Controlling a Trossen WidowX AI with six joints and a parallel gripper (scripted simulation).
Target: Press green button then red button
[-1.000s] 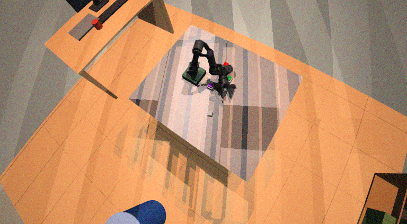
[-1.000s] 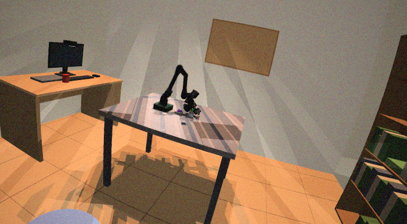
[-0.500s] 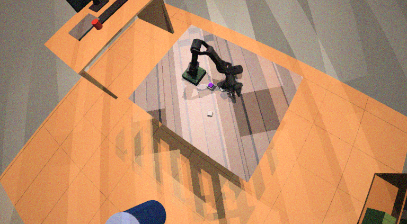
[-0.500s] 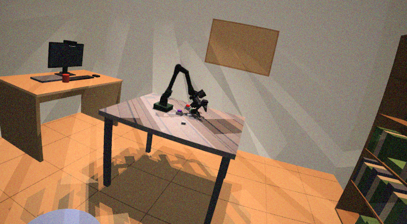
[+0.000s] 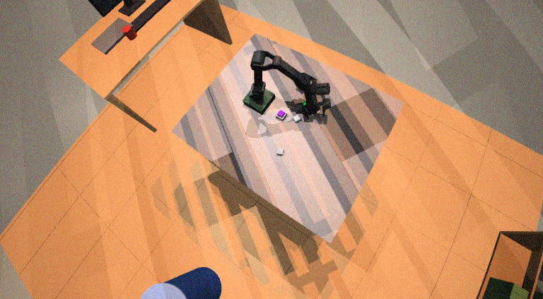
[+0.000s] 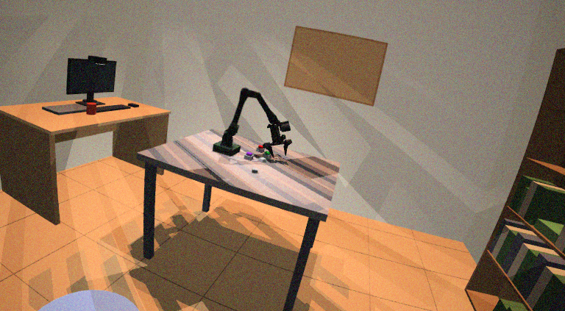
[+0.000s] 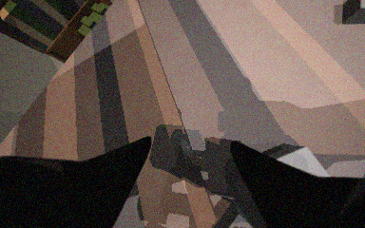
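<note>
Right now the green button is 90 mm behind my gripper tip, 70 mm to the left of it and 10 mm below it. From my gripper tip the other things lie so: white block (100 mm behind, 40 mm below, 30 mm to the right); red button (170 mm to the left, 150 mm behind, 10 mm below); purple button (190 mm behind, 40 mm to the right, 10 mm below).
</note>
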